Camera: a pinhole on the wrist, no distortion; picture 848 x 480 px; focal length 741.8 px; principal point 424.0 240.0 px. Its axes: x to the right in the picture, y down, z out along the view. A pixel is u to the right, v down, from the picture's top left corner.
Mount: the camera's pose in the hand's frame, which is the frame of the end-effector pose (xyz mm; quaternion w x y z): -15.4 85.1 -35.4 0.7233 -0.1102 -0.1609 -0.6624
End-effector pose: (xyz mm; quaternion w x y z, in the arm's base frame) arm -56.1 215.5 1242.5 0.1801 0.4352 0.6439 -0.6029
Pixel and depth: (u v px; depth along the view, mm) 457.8 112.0 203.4
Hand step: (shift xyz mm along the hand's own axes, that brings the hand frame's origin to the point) -67.3 148.9 154.2
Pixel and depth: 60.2 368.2 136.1
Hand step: -8.6 199.7 66.3
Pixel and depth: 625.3 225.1 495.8
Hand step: -58.8 144.7 473.1
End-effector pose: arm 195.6 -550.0 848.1 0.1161 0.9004 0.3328 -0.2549
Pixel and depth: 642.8 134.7 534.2
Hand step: -126.0 131.3 513.8
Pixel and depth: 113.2 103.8 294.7
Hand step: -103.5 303.5 187.2
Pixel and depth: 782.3 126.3 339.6
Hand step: -85.0 55.2 337.7
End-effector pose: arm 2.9 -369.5 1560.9 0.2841 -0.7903 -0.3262 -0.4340
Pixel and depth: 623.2 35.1 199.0
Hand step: -83.5 104.5 165.7
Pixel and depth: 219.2 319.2 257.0
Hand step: -15.4 249.0 176.7
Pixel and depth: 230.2 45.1 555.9
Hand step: -219.0 411.9 415.4
